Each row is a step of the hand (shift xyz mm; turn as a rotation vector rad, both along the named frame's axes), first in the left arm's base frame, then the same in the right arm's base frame.
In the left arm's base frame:
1: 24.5 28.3 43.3 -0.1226 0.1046 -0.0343
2: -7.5 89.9 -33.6 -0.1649 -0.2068 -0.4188
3: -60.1 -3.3 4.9 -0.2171 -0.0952 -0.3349
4: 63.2 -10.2 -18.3 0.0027 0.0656 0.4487
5: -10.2 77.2 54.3 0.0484 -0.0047 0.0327
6: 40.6 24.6 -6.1 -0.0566 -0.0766 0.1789
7: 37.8 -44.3 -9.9 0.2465 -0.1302 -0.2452
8: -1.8 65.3 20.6 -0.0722 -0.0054 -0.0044
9: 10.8 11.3 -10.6 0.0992 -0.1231 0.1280
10: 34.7 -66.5 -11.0 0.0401 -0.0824 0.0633
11: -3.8 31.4 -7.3 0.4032 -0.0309 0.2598
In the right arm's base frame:
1: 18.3 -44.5 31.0 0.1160 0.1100 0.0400
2: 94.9 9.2 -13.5 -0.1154 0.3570 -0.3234
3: -0.7 51.8 31.0 -0.0186 0.3519 -0.2102
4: -10.2 -46.9 -46.1 -0.0194 -0.2066 0.4032
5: 66.2 -24.9 63.3 -0.0135 -0.0567 0.0062
6: 23.0 -36.8 -20.3 -0.1052 -0.0172 0.1723
7: -43.8 -23.4 -32.1 -0.0961 -0.0951 -0.3458
8: 60.3 -16.1 28.2 -0.0004 0.0669 0.0280
9: 12.4 -6.5 -12.6 -0.1502 -0.1275 0.0505
10: -65.2 -17.2 -34.8 -0.0949 -0.0522 0.0260
11: 32.4 2.3 -0.3 -0.1017 -0.4679 0.0421

